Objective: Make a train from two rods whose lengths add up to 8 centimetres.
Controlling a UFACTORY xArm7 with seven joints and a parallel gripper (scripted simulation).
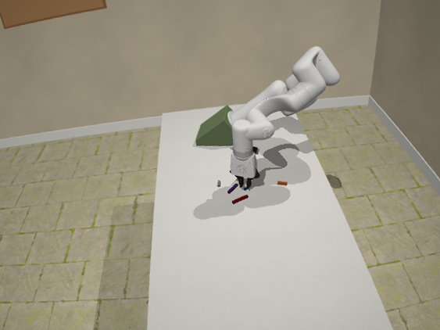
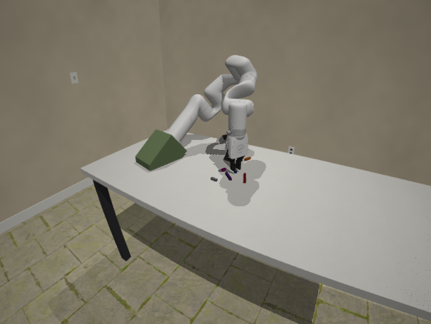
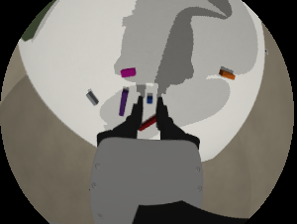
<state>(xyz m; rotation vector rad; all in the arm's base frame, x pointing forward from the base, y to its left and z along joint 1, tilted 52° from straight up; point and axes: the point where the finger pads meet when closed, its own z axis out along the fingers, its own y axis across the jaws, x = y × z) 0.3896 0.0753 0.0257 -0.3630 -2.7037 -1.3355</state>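
Now: hand 30 mm above the blue rod. Also, from my hand: red rod (70 mm ahead, 30 mm below, 20 mm to the right); then magenta rod (60 mm behind, 30 mm below, 20 mm to the right); then purple rod (50 mm to the right, 30 mm below).
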